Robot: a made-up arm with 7 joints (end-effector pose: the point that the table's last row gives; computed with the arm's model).
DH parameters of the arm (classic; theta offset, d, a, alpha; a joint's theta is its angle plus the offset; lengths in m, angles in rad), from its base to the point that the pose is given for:
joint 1: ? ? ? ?
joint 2: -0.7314 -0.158 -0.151 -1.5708
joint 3: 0 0.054 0.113 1.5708
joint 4: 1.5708 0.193 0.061 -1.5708
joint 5: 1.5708 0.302 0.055 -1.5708
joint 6: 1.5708 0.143 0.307 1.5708
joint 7: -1.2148 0 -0.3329 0
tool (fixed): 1.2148 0.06 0 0
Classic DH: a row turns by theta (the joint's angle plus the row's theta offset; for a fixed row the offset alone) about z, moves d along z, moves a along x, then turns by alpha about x.
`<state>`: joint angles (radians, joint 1 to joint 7).
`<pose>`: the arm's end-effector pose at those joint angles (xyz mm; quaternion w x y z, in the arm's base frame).
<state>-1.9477 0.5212 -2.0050 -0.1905 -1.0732 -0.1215 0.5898</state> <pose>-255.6 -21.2 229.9 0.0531 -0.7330 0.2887 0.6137</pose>
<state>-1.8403 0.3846 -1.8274 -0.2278 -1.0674 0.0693 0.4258</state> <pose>-234.4 -86.6 218.1 0.0250 0.8035 -0.2088 -0.5570</pose>
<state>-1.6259 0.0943 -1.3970 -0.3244 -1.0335 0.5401 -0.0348</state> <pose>-41.1 -164.6 227.1 0.2110 0.8955 0.1260 -0.3711</pose>
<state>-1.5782 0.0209 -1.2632 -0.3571 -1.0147 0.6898 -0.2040</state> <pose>42.5 -126.4 242.4 0.2652 0.8739 0.2604 -0.3132</pose>
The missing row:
joint 1: -0.7314 0 0.1572 3.1416
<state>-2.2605 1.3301 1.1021 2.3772 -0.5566 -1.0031 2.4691</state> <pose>-249.6 -381.4 173.2 0.5083 0.1944 -0.4187 0.7270</pose>
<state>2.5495 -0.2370 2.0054 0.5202 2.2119 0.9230 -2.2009</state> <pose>282.9 546.0 164.9 0.7203 -0.0024 0.0346 -0.6928</pose>
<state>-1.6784 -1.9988 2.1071 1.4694 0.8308 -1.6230 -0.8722</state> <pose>-586.7 153.1 830.5 0.1221 -0.2900 0.6832 0.6589</pose>
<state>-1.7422 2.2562 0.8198 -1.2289 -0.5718 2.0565 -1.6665</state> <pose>257.2 112.5 -530.7 0.4270 -0.3355 -0.7071 0.4529</pose>
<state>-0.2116 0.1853 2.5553 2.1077 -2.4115 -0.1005 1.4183</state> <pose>106.4 219.8 410.2 0.8120 0.0133 0.5784 0.0764</pose>
